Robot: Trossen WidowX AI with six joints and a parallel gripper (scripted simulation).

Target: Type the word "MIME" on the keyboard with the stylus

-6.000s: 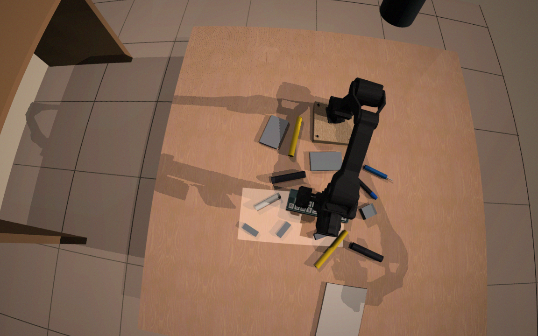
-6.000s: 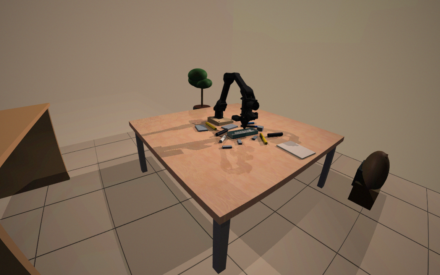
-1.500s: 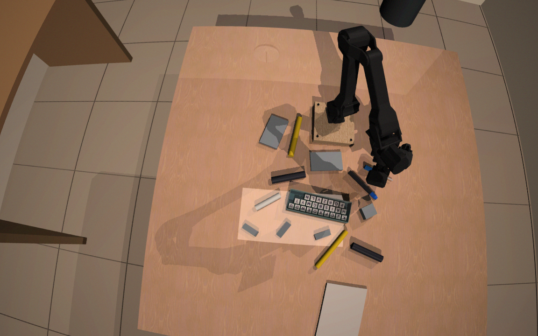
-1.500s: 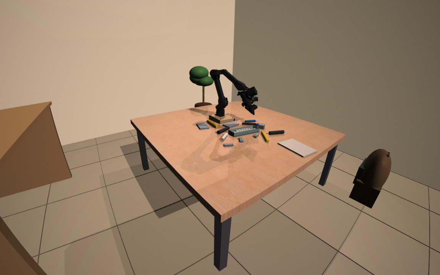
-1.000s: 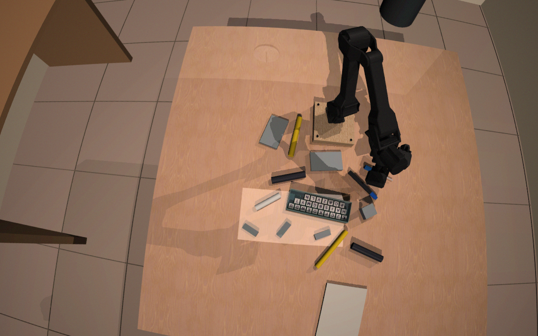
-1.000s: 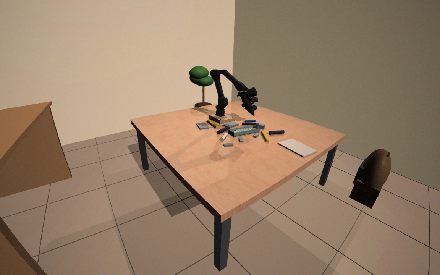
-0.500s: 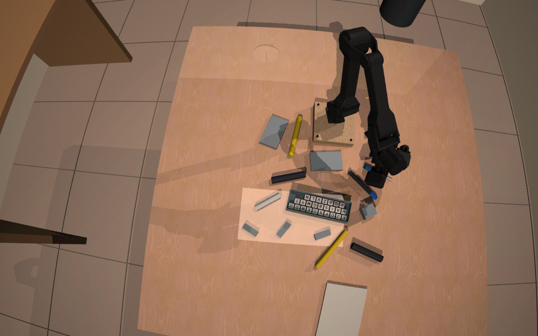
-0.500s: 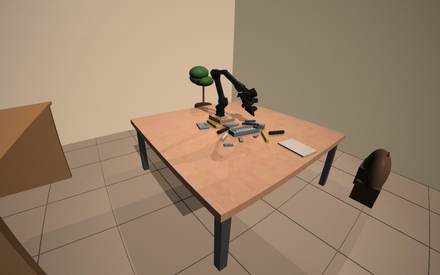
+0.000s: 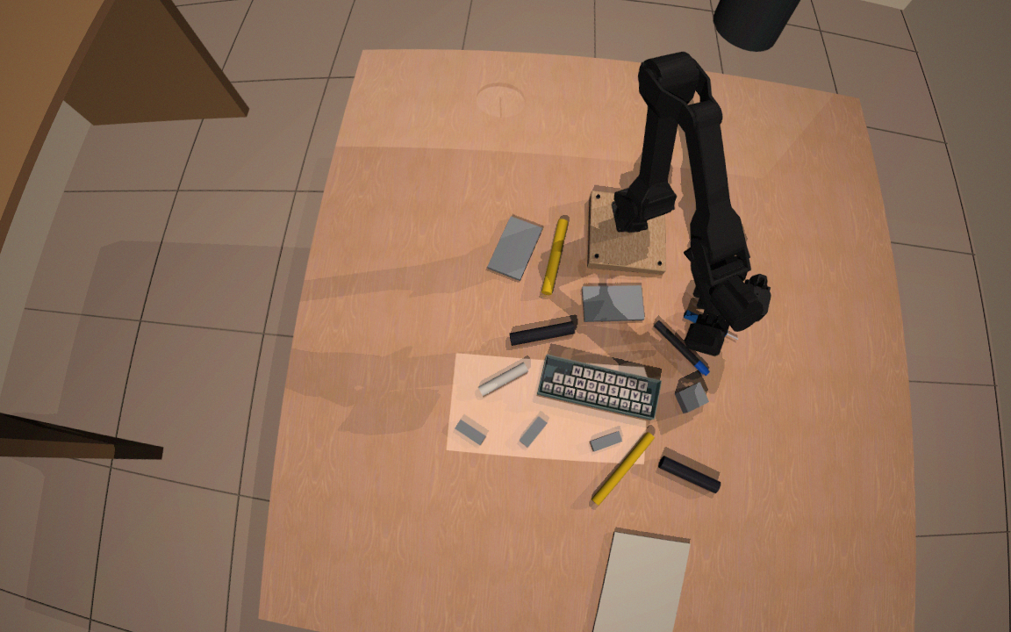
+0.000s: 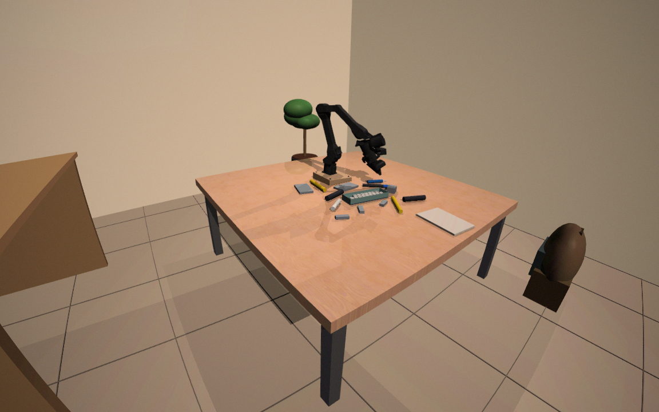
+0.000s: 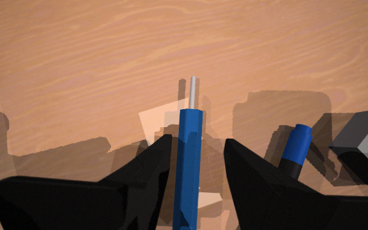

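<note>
Right now the blue stylus is 4 cm below my gripper tip and 1 cm to the left of it. Round my gripper tip: white sheet: 46 cm ahead, 22 cm to the right, 4 cm below; then grey cube: 12 cm ahead, 8 cm to the right, 3 cm below; then white cylinder: 42 cm to the right, 4 cm below, 4 cm ahead.
</note>
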